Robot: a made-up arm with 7 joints.
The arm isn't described. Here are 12 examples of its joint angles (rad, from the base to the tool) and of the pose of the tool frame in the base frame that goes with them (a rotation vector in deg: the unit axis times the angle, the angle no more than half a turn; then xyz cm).
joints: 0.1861 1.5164 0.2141 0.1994 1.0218 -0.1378 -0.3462
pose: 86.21 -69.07 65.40 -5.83 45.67 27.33
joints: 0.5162 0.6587 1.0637 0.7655 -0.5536 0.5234 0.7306
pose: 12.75 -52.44 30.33 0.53 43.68 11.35
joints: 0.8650 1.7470 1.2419 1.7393 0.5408 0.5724 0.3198
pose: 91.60 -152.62 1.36 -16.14 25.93 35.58
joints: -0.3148 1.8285 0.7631 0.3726 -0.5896 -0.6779 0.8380
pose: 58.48 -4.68 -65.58 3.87 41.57 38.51
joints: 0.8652 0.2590 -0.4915 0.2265 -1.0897 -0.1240 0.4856
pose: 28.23 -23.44 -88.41 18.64 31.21 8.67
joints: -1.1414 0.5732 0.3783 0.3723 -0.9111 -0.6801 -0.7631
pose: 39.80 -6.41 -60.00 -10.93 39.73 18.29
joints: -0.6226 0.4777 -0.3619 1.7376 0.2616 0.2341 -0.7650
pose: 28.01 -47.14 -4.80 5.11 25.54 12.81
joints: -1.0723 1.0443 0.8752 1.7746 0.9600 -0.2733 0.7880
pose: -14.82 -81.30 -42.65 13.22 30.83 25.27
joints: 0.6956 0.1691 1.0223 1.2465 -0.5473 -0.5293 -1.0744
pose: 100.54 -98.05 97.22 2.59 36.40 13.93
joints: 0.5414 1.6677 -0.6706 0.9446 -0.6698 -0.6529 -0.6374
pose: 91.24 -61.56 -99.13 5.90 35.69 30.27
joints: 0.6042 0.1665 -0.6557 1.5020 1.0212 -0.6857 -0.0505
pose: -64.70 -123.21 19.92 13.57 18.08 20.89
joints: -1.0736 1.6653 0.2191 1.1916 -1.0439 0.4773 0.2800
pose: 82.81 37.59 -111.43 18.20 33.81 23.36
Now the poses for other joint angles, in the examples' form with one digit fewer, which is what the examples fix.
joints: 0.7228 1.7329 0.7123 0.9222 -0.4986 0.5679 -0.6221
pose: 148.6 -37.4 71.5 -13.8 35.8 36.1
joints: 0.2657 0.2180 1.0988 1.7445 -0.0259 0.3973 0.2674
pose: 37.4 -92.2 40.6 -0.3 38.7 19.2
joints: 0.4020 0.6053 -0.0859 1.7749 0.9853 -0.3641 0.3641
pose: -40.8 -138.2 -16.3 10.6 25.8 26.9
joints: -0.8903 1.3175 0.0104 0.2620 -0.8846 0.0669 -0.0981
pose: 56.5 58.9 -87.1 3.0 46.6 25.4
